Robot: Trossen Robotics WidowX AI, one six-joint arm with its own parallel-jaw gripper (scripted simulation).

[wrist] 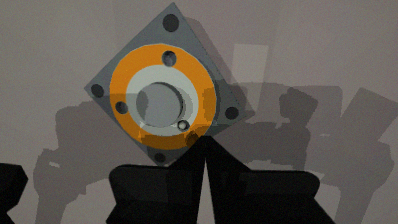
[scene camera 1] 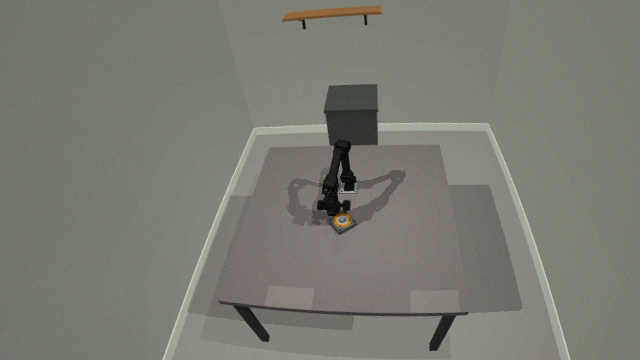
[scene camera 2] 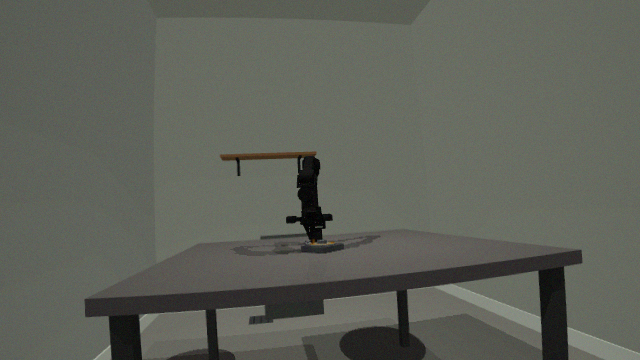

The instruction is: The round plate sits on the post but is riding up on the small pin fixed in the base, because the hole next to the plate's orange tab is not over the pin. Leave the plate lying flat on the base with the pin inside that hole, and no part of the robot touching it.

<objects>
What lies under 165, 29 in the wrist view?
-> A grey square base.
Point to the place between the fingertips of my gripper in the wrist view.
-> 205, 140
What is my gripper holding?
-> Nothing.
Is my gripper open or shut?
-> Shut.
</objects>
